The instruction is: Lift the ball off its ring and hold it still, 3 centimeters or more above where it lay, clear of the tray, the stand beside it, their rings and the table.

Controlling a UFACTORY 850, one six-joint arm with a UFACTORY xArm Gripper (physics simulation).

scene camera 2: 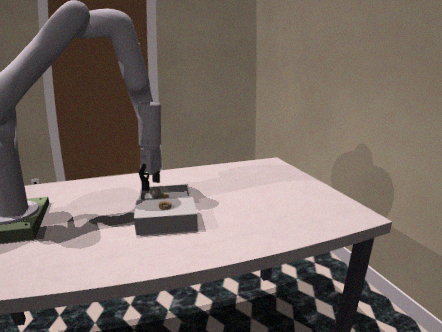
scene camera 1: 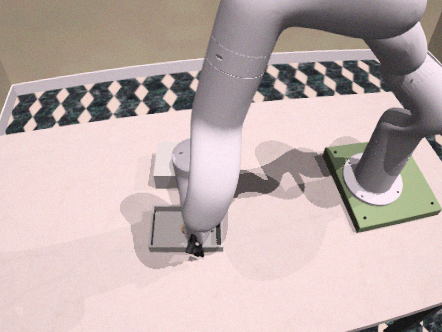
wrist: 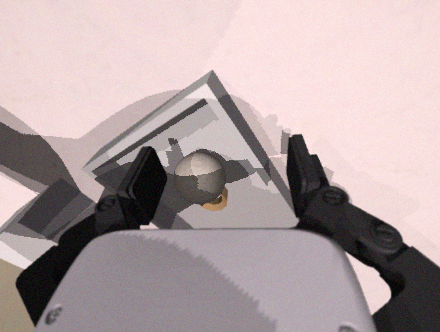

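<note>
The grey-beige ball [scene camera 2: 156,192] [wrist: 200,176] is low in the grey tray [scene camera 1: 170,248] [scene camera 2: 185,189] [wrist: 240,120]. An orange ring [scene camera 1: 183,228] [scene camera 2: 165,196] [wrist: 212,207] shows partly beside and behind it; the ball looks off-centre from this ring, and whether they touch is unclear. My gripper [scene camera 1: 195,246] [scene camera 2: 150,181] [wrist: 221,157] is wide open and empty, above the tray. In the wrist view the ball appears between the fingers, nearer the left one. The ball is hidden by the arm and gripper in scene camera 1.
The pale stand [scene camera 1: 165,167] [scene camera 2: 167,223] [wrist: 55,200] is beside the tray, with another orange ring [scene camera 2: 170,205] on top. The tray's walls rise around the ball. The green base plate [scene camera 1: 417,190] [scene camera 2: 37,215] carries the arm.
</note>
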